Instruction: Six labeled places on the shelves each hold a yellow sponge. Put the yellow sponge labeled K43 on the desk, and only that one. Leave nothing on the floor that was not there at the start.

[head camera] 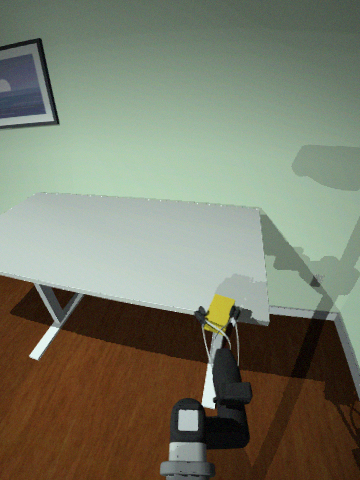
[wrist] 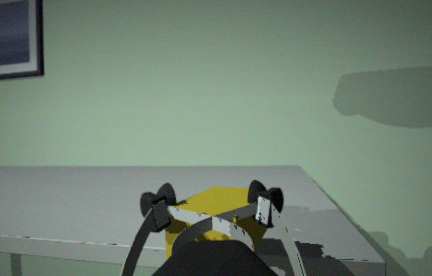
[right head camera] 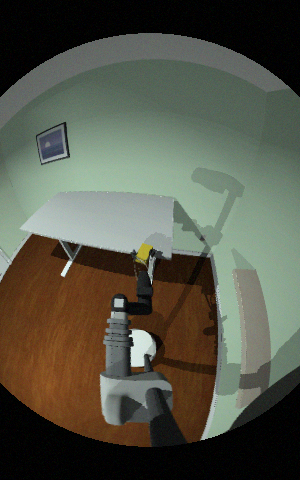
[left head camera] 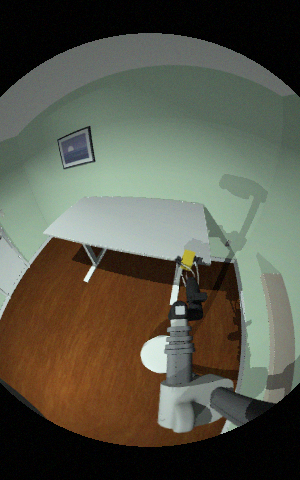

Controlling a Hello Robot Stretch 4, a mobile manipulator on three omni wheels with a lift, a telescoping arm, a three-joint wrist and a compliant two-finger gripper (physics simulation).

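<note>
A yellow sponge (head camera: 220, 311) (left head camera: 188, 259) (right head camera: 144, 253) (wrist: 215, 200) is held between the fingertips of my gripper (head camera: 218, 315) (left head camera: 188, 260) (right head camera: 143, 255) (wrist: 211, 196), which is shut on it. No label shows on it. The desk (head camera: 135, 245) (left head camera: 145, 225) (right head camera: 110, 220) (wrist: 90, 200) has a pale grey top. In the head camera view the sponge overlaps the desk's front edge near its right corner. A shadow lies on the desk top beside it. The exact height of the sponge above the top is hard to tell. The labeled shelf places do not show.
A wall shelf (left head camera: 280, 320) (right head camera: 252, 320) is on the right wall. A framed picture (head camera: 22, 85) (left head camera: 76, 148) (right head camera: 53, 144) (wrist: 20, 37) hangs behind the desk. The desk's legs (head camera: 50, 302) (left head camera: 93, 255) stand on brown wooden floor. A white round base (left head camera: 154, 354) (right head camera: 142, 347) is below the arm.
</note>
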